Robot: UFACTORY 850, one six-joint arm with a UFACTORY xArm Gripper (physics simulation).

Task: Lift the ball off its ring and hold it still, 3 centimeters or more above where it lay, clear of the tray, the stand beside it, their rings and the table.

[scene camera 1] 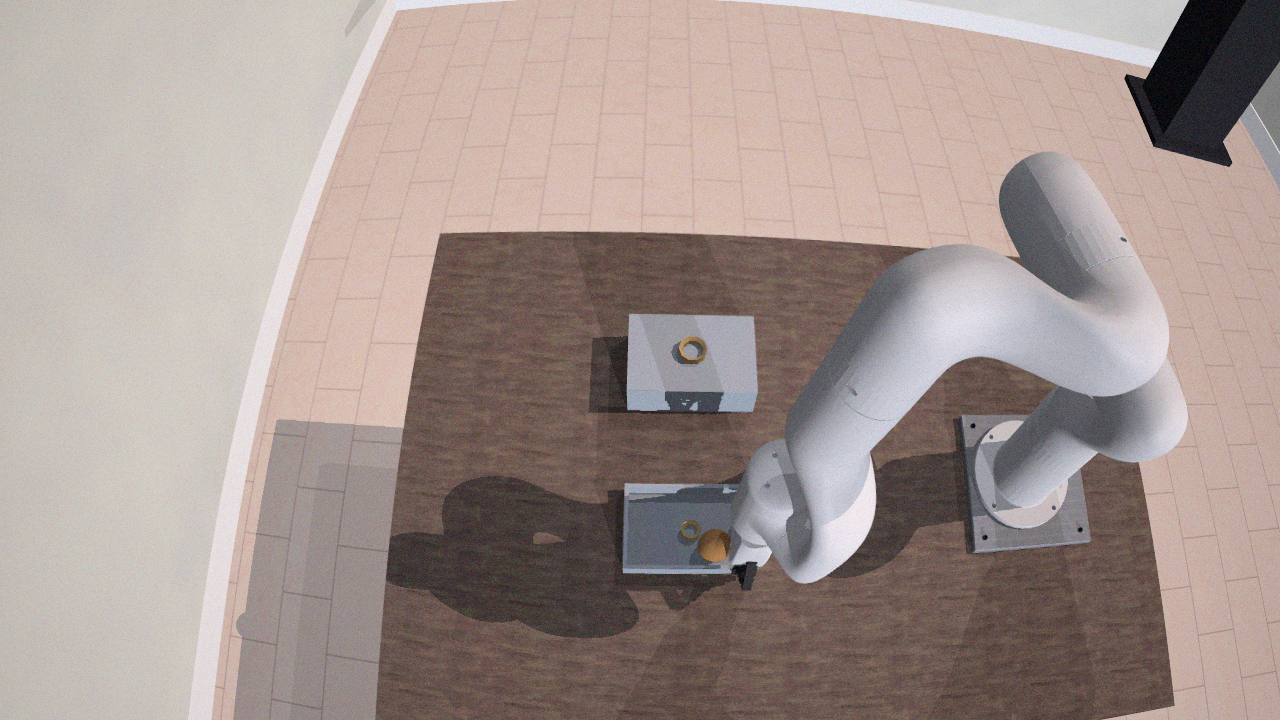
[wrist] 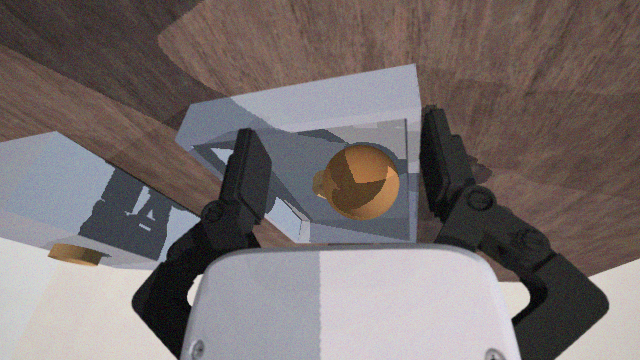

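The orange ball (scene camera 1: 713,545) (wrist: 362,182) lies inside the pale tray (scene camera 1: 625,528) (wrist: 330,100), off to one side of the small gold tray ring (scene camera 1: 680,530) (wrist: 319,184) and close to a long wall. My gripper (wrist: 339,137) is open, its fingers wide apart, with gaps between them and the ball. In the wrist view the right finger shows past the tray's wall and the left finger shows over the opposite side. In the scene view one black finger (scene camera 1: 748,575) shows; the other is hidden by the arm, which also covers the tray's right end.
The pale block stand (scene camera 1: 648,376) (wrist: 55,170) is beside the tray, across a strip of wooden table (scene camera 1: 510,394), and bears a gold ring (scene camera 1: 691,360) (wrist: 75,254). The arm's base plate (scene camera 1: 1029,537) is at the table's right side.
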